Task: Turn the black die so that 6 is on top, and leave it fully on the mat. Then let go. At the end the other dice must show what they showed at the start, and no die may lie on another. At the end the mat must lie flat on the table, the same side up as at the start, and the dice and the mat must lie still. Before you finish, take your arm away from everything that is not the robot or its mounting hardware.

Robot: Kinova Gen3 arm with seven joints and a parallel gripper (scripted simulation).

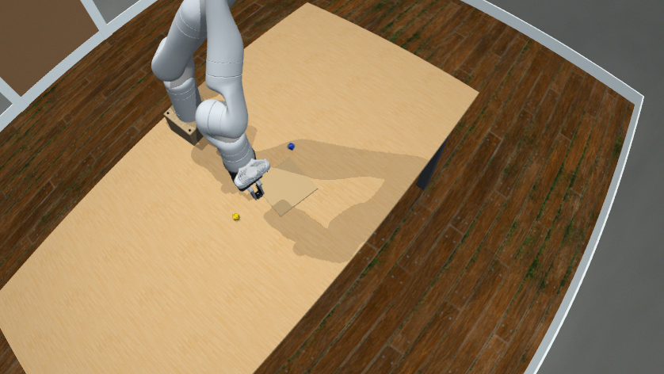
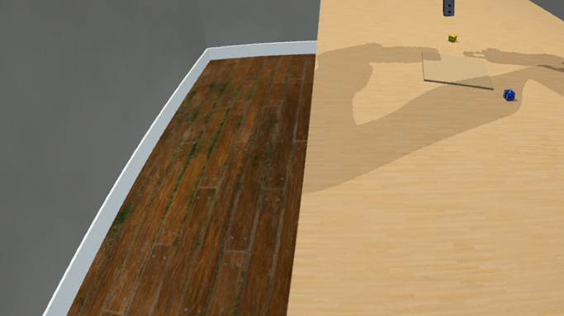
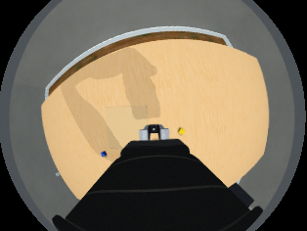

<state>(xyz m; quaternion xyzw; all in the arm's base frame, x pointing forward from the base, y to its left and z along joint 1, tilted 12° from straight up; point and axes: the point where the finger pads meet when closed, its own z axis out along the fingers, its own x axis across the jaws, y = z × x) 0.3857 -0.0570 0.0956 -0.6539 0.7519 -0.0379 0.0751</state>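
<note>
The tan mat is 11 cm below my hand and 9 cm to the left of it. From my hand the other things lie so: black die 1 cm below; then blue die 20 cm to the left, 10 cm below, 8 cm behind; then yellow die 10 cm below, 8 cm to the right, 4 cm behind.
</note>
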